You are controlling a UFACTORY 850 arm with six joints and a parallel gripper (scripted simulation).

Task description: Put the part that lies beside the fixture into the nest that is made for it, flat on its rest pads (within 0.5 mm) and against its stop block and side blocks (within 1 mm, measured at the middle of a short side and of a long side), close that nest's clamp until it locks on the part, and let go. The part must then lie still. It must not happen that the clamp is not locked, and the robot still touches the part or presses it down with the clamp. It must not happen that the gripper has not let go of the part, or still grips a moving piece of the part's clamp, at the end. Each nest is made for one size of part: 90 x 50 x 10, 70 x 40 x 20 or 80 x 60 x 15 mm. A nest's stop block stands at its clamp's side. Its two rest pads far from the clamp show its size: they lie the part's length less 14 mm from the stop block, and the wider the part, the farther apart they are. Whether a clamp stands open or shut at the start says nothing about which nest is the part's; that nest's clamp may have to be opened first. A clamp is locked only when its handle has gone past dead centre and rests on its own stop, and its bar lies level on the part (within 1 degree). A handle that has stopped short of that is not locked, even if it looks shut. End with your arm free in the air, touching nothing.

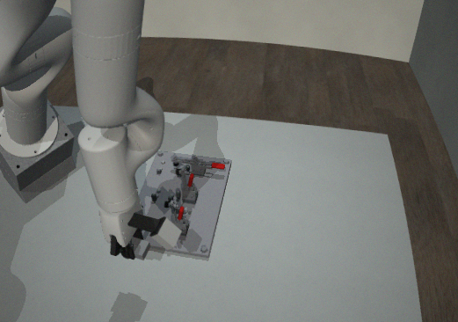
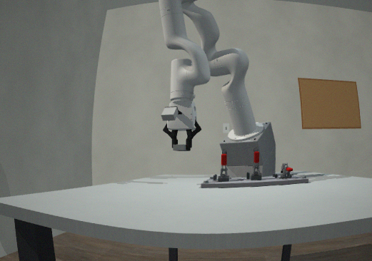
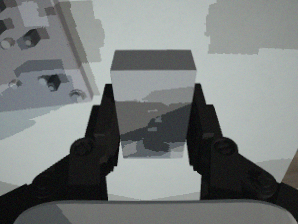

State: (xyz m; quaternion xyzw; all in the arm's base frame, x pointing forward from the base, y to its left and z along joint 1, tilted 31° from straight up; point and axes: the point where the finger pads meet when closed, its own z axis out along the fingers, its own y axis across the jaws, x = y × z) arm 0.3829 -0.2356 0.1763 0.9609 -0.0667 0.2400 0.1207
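Right now the part is 10 mm below my hand. Round my hand: fixture plate (260 mm to the left, 130 mm below, 50 mm ahead).
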